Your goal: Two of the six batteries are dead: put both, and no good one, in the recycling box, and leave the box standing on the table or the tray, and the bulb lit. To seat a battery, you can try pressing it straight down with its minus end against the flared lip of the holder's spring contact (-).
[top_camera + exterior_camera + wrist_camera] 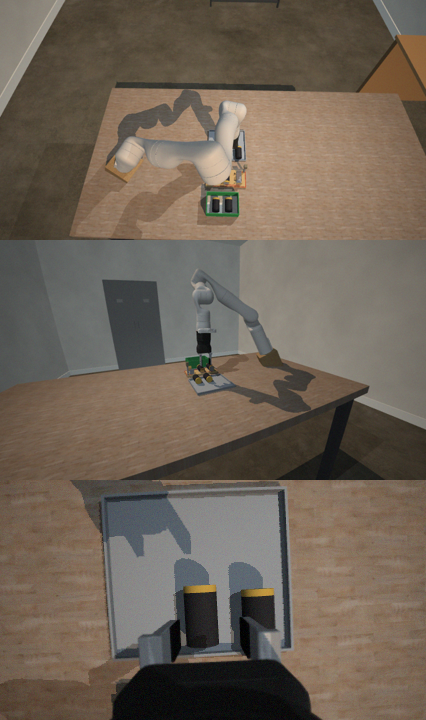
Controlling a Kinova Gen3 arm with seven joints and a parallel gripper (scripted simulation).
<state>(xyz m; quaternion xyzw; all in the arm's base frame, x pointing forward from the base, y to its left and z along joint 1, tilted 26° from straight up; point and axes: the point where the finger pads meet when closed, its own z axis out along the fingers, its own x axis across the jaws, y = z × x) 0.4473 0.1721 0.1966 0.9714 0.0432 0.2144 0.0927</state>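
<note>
Right now my hand is 10 mm past the grey tray, 50 mm to the right of it and 110 mm above it. The rest, counted from my hand: green recycling box 10 mm behind, 270 mm to the right, 90 mm below.
</note>
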